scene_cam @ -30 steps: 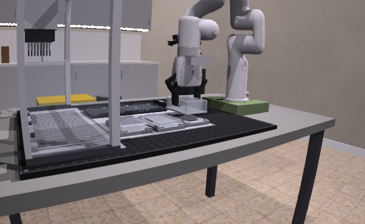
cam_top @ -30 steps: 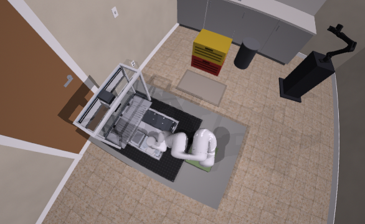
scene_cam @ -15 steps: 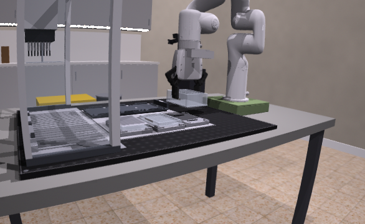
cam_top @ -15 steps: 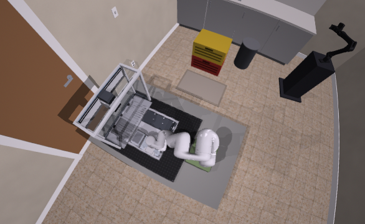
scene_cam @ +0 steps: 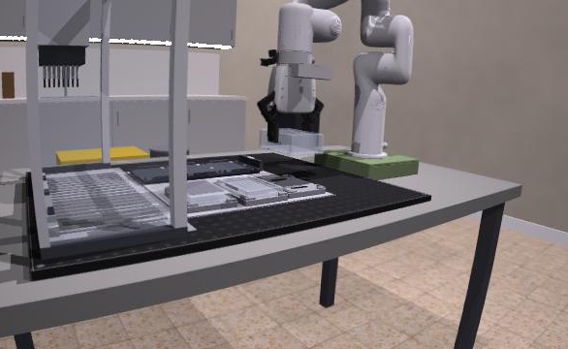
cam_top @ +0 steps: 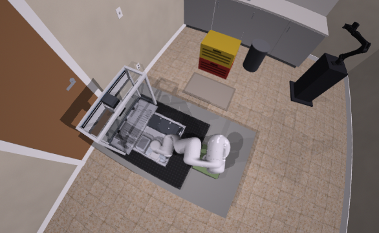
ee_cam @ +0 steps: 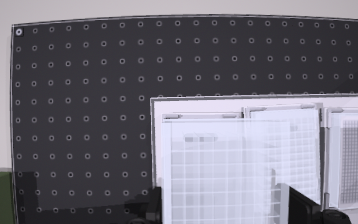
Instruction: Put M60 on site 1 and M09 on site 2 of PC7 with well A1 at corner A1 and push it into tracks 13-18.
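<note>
The plate carrier PC7 is 7 cm ahead of my hand, 26 cm to the right of it and 10 cm below it. Also, from my hand: deep-well block M09 (2 cm below); then plate nest S1 (11 cm below); then frame post (35 cm ahead, 10 cm to the left, 13 cm above).
</note>
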